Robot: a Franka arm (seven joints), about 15 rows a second.
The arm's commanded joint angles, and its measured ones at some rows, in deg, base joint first. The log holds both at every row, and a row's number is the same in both.
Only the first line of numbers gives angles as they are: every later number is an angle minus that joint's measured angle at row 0.
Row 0, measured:
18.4 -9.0 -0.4 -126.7 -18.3 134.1 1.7
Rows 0 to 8, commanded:
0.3 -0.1 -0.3 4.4 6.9 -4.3 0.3
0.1 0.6 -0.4 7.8 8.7 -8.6 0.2
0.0 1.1 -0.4 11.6 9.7 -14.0 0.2
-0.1 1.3 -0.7 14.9 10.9 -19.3 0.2
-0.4 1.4 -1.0 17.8 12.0 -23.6 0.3
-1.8 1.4 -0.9 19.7 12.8 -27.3 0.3
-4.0 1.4 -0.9 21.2 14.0 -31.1 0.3
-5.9 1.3 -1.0 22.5 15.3 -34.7 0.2
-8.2 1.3 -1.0 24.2 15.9 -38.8 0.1
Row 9, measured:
-4.0 0.0 -1.2 20.4 13.3 -32.2 0.3
